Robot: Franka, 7 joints.
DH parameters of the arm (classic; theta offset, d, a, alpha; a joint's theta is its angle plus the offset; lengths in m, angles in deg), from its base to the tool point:
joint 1: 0 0.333 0 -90
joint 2: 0 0 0 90
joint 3: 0 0.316 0.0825 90
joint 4: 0 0 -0.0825 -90
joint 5: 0 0.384 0 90
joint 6: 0 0 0.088 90
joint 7: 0 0.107 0 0
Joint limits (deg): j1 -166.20..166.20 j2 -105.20..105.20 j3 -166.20..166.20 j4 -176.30..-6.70 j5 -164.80..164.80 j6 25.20..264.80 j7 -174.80..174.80
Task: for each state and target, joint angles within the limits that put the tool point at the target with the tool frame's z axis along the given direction. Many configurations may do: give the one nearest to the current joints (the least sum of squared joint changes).
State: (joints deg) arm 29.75 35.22 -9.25 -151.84 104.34 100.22 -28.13
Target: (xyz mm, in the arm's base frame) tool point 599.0 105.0 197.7 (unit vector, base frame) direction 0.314 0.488 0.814
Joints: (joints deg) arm -2.44 47.36 4.19 -111.62 137.60 51.69 -28.13
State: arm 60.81 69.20 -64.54 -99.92 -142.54 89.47 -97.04
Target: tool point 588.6 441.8 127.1 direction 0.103 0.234 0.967
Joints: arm 61.60 93.67 -44.48 -56.88 -129.35 60.44 -97.04
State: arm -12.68 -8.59 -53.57 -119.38 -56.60 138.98 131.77
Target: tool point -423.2 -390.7 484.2 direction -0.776 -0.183 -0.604
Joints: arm -51.77 -14.11 -83.13 -119.17 -78.06 145.34 131.77
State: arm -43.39 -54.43 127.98 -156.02 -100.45 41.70 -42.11
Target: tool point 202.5 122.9 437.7 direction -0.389 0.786 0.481
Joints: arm -56.34 -88.03 94.36 -175.70 -107.40 28.67 -42.11
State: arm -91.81 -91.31 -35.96 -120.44 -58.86 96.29 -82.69
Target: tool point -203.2 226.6 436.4 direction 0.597 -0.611 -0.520
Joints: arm -127.98 -101.50 -65.00 -132.07 -10.53 43.03 -82.69
